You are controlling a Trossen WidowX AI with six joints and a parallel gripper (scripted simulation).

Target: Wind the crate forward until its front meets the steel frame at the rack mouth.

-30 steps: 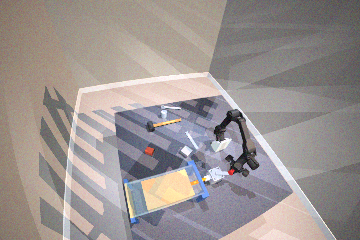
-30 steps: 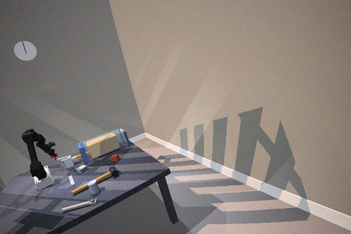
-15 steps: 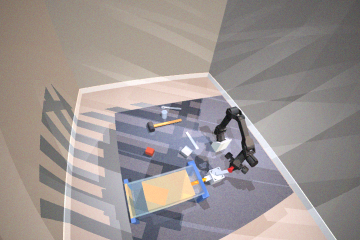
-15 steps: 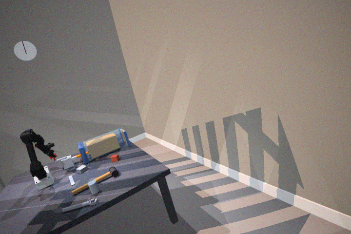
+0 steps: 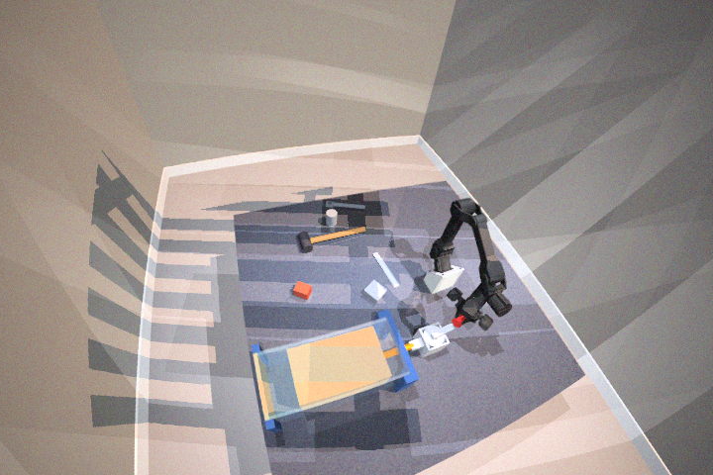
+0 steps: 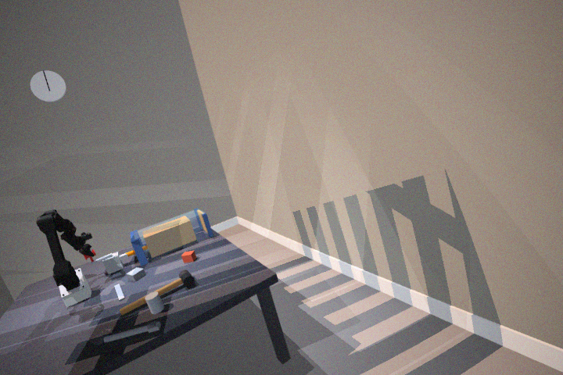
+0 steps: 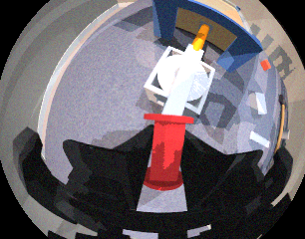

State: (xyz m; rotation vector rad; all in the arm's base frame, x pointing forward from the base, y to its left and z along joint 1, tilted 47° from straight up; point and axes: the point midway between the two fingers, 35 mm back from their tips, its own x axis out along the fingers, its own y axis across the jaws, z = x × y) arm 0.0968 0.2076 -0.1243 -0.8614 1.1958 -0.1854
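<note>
My gripper tip is now 30 mm above the winch handle and 20 mm short of it. Round my gripper tip: red knob: 10 mm behind; blue frame: 250 mm ahead, 30 mm below, 10 mm to the right; winch: 100 mm below, 70 mm ahead, 10 mm to the right.
</note>
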